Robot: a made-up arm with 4 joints.
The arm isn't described. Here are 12 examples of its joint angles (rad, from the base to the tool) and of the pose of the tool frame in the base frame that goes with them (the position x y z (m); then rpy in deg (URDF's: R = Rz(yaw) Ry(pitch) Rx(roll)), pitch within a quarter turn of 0, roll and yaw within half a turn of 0).
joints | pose
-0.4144 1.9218 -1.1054 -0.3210 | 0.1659 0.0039 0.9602 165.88 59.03 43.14
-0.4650 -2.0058 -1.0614 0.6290 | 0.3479 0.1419 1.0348 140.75 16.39 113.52
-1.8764 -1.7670 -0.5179 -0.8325 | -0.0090 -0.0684 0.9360 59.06 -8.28 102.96
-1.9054 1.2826 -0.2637 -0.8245 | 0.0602 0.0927 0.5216 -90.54 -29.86 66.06
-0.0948 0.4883 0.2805 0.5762 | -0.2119 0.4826 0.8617 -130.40 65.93 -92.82
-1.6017 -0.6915 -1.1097 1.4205 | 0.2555 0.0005 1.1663 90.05 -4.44 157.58
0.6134 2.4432 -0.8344 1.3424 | -0.1539 -0.0408 1.0531 149.06 19.44 -26.22
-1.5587 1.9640 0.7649 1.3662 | -0.3107 0.0028 0.8574 32.63 5.19 86.78
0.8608 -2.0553 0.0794 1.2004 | 0.4040 0.0903 0.9840 54.99 70.21 -75.97
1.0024 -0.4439 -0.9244 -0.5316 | -0.0944 0.3300 0.8696 158.16 20.10 -99.41
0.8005 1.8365 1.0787 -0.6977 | -0.1092 -0.1118 0.8850 -164.02 43.22 -0.30
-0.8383 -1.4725 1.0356 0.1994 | 0.4575 0.2539 0.8256 -144.33 33.94 137.99
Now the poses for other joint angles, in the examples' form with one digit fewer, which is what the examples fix.
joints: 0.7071 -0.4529 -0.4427 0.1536
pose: -0.081 0.510 0.688 -151.3 22.5 -114.2
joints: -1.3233 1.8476 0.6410 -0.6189
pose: -0.037 0.099 0.463 -72.7 -19.6 52.5
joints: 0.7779 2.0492 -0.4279 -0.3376
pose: 0.146 0.116 1.039 82.9 55.4 -53.0
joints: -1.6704 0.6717 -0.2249 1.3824
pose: -0.152 0.015 1.152 67.4 25.8 116.5
